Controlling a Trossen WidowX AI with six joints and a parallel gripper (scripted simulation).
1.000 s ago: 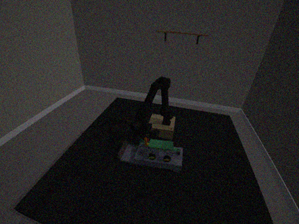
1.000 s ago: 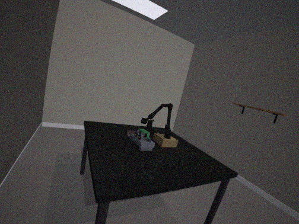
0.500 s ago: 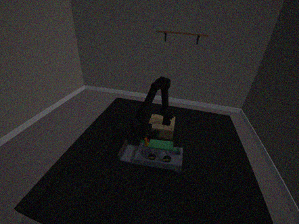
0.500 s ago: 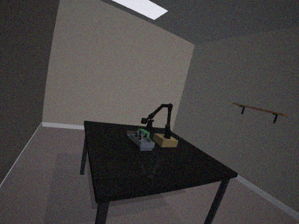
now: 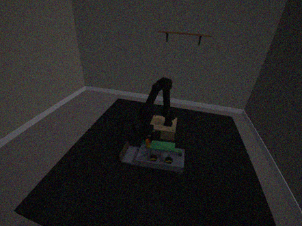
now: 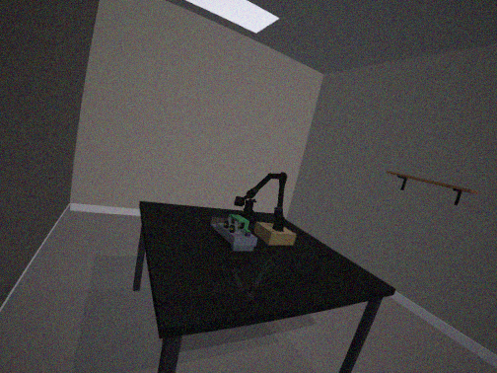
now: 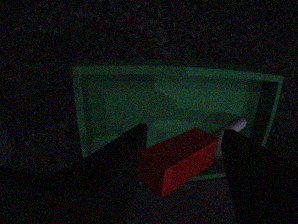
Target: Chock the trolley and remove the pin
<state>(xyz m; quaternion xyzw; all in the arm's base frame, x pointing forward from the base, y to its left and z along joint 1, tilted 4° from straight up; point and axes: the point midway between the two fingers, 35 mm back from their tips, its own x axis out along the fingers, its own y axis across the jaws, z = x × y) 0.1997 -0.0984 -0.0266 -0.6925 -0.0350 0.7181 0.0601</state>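
The red-headed stop pin is 1 cm to the left of my gripper tip. The rest, counted from my gripper tip: yellow chock: 7 cm ahead, 3 cm to the left, 5 cm above; trolley: 12 cm ahead, 13 cm to the left, 8 cm above.
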